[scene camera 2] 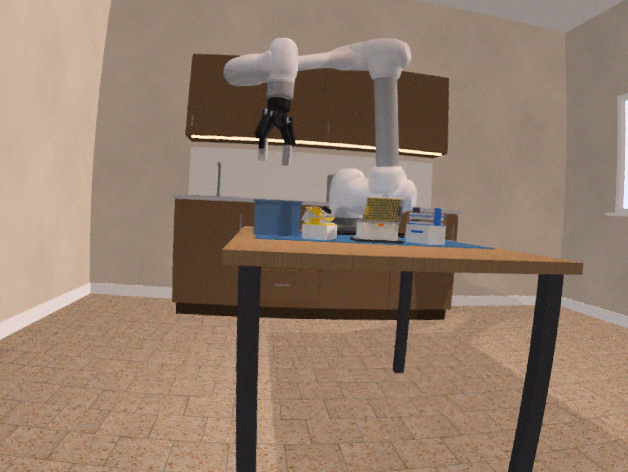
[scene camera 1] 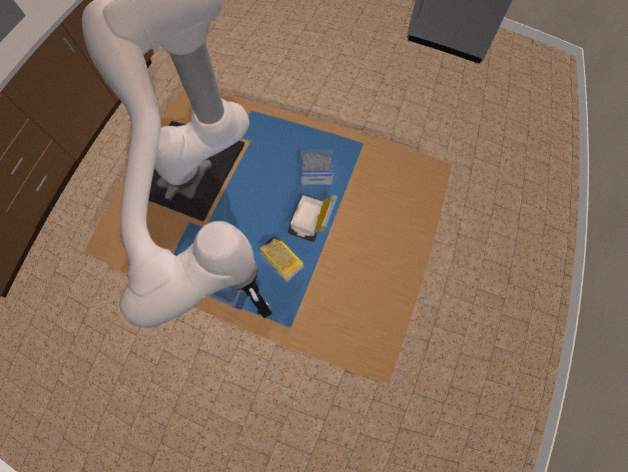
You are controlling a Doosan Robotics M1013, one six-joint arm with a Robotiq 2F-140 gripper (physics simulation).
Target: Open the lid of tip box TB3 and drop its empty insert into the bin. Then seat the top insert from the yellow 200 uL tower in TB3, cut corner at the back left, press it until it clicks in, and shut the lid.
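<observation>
My gripper [scene camera 1: 257, 299] [scene camera 2: 274, 162] is open and empty, high above the table, over the bin's side in the second view. Tip box TB3 [scene camera 1: 306, 215] [scene camera 2: 377, 231] stands on a dark base; its lid [scene camera 1: 325, 213] [scene camera 2: 383, 209] is open, with yellow grid on it. The box's inside looks white, with no insert visible. The yellow 200 uL tower [scene camera 1: 282, 257] [scene camera 2: 319, 231] stands beside TB3, turned at an angle; yellow parts above its white base look tilted in the second view. The blue bin [scene camera 1: 234, 297] [scene camera 2: 277, 218] is mostly hidden under my arm in the first view.
A clear box with blue parts [scene camera 1: 316, 167] [scene camera 2: 425, 233] stands on the other side of TB3 from the tower. These things stand on a blue mat [scene camera 1: 269, 152] on the wooden table [scene camera 1: 378, 253] [scene camera 2: 406, 258]. My arm's base stands on a black plate [scene camera 1: 225, 170].
</observation>
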